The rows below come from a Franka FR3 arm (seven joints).
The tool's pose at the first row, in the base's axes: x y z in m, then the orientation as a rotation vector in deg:
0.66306 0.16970 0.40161 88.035 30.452 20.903
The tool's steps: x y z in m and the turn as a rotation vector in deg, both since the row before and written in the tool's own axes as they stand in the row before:
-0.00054 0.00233 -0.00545 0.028 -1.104 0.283
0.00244 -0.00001 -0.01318 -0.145 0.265 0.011
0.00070 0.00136 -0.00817 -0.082 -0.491 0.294
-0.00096 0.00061 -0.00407 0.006 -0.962 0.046
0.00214 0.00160 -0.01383 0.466 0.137 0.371
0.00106 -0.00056 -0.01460 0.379 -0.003 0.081
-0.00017 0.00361 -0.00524 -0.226 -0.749 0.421
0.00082 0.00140 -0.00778 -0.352 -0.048 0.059
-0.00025 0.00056 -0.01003 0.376 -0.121 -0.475
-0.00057 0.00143 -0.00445 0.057 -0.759 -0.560
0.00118 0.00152 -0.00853 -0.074 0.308 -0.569
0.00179 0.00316 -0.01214 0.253 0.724 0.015
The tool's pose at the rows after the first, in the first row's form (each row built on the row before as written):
0.65992 0.17403 0.40421 88.270 29.383 20.247
0.65510 0.18653 0.40452 88.105 29.546 20.494
0.65152 0.19386 0.40613 88.169 28.920 20.352
0.64865 0.19684 0.40697 88.292 28.134 19.631
0.64365 0.20987 0.40887 88.837 28.071 19.932
0.63711 0.22298 0.40887 89.228 28.098 19.917
0.63465 0.22739 0.41274 89.211 27.140 19.690
0.63163 0.23454 0.41443 88.891 26.974 19.764
0.62650 0.24312 0.41540 89.134 27.330 19.231
0.62395 0.24671 0.41707 89.106 27.180 18.189
0.62103 0.25475 0.41887 88.845 27.838 18.009
0.61703 0.26625 0.42238 89.028 28.449 18.541

